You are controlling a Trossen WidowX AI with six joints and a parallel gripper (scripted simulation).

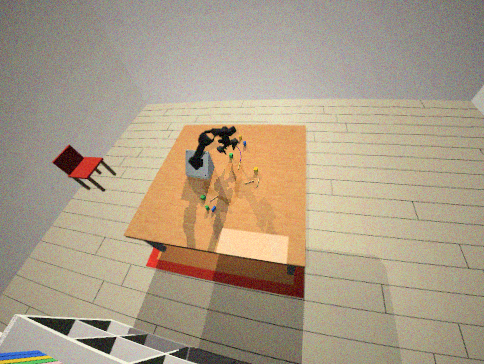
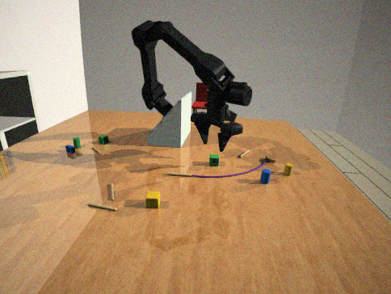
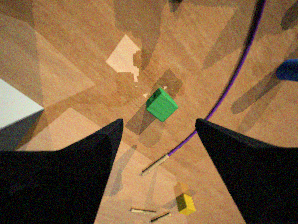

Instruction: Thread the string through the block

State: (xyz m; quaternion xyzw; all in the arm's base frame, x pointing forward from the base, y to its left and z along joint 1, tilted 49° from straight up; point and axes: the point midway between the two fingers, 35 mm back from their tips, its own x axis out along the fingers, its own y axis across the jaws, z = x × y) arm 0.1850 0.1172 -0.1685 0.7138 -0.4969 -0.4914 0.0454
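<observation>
My gripper tip is now 4 cm above the green block and 1 cm to the right of it. The rest, counted from my gripper tip: yellow cylinder 25 cm to the left, 4 cm below, 2 cm ahead; round wooden button 21 cm to the left, 8 cm behind, 5 cm below; blue cylinder 17 cm to the left, 8 cm ahead, 4 cm below.
</observation>
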